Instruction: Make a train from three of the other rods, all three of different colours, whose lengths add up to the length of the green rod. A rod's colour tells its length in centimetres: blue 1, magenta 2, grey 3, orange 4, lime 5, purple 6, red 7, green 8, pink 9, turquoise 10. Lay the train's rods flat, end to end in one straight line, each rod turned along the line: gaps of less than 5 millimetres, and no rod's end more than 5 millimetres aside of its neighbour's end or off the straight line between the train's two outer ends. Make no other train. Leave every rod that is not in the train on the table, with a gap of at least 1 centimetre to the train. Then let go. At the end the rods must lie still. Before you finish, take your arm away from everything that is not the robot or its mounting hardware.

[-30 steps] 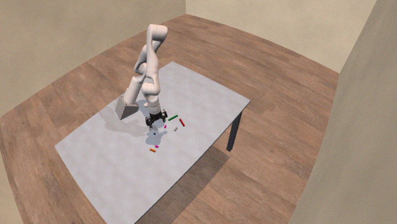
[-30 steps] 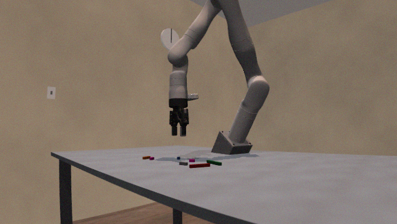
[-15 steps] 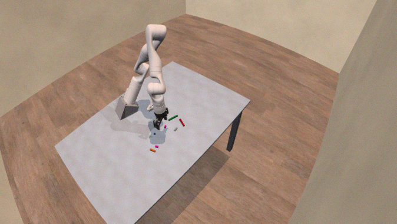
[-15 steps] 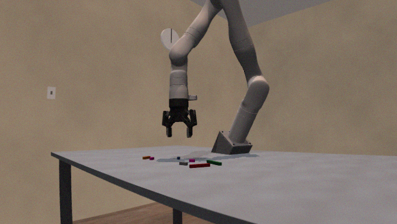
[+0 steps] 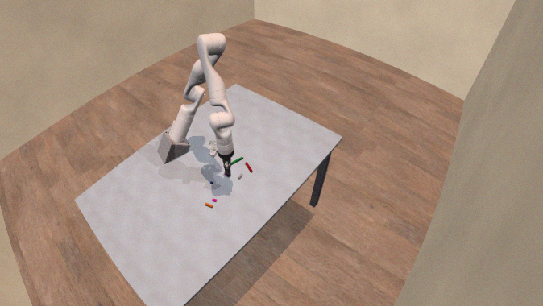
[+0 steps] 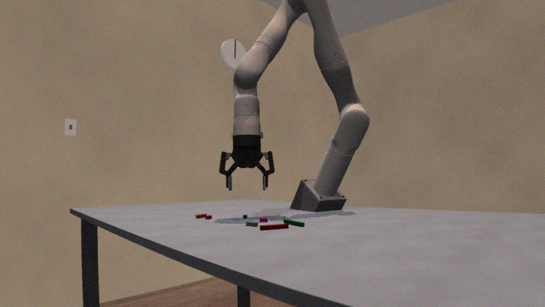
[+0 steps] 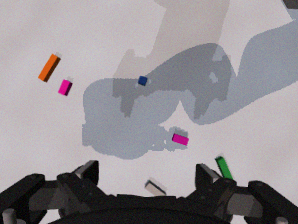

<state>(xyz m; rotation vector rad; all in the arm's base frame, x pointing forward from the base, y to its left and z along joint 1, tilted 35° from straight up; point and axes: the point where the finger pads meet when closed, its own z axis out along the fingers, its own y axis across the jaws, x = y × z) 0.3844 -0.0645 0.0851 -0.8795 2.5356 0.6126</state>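
The grey rod lies 30 mm ahead of my hand, 50 mm to the left of it and 90 mm below it. Round my hand: red rod (30 mm ahead, 120 mm to the left, 90 mm below); green rod (50 mm behind, 120 mm to the left, 90 mm below); blue rod (70 mm behind, 70 mm to the right, 90 mm below).
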